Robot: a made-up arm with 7 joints.
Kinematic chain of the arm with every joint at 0, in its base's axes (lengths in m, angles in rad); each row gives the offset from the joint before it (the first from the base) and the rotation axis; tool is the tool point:
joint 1: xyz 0 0 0.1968 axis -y
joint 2: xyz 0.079 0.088 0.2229 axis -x
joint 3: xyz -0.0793 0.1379 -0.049 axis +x
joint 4: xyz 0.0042 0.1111 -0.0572 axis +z
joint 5: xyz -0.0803 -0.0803 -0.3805 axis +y
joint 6: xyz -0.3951 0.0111 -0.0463 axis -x
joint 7: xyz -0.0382 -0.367 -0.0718 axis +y
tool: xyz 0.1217 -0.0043 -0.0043
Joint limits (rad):
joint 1: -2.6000..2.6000
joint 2: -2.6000..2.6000
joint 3: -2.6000..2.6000
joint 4: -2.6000..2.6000
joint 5: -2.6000..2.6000
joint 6: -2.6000..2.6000
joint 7: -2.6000..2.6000
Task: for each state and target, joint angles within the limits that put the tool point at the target. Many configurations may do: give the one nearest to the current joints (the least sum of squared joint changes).
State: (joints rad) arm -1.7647 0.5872 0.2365 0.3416 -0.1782 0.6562 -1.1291
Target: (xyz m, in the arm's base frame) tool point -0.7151 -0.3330 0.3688
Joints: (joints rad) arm -1.3967 0.8255 0.6758 0.0856 -0.8829 -0.1306 -1.8462
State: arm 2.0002 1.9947 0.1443 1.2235 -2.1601 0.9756 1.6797
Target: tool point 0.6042 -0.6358 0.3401
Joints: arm 1.3476 1.3233 0.6240 1.0568 -2.1066 1.2978 1.5378
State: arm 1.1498 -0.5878 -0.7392 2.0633 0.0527 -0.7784 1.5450
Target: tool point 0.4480 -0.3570 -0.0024
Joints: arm 0.8669 -0.6159 -0.7646 1.6683 0.1923 -1.0718 1.5169
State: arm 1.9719 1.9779 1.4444 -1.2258 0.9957 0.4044 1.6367
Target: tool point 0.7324 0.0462 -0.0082
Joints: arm 2.1932 2.1208 1.2410 -1.2879 0.6299 0.1233 1.6302
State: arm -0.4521 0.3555 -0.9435 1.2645 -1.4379 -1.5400 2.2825
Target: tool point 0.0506 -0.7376 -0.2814
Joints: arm -0.2015 0.5062 -0.8418 1.1480 -1.4182 -1.2868 2.4107
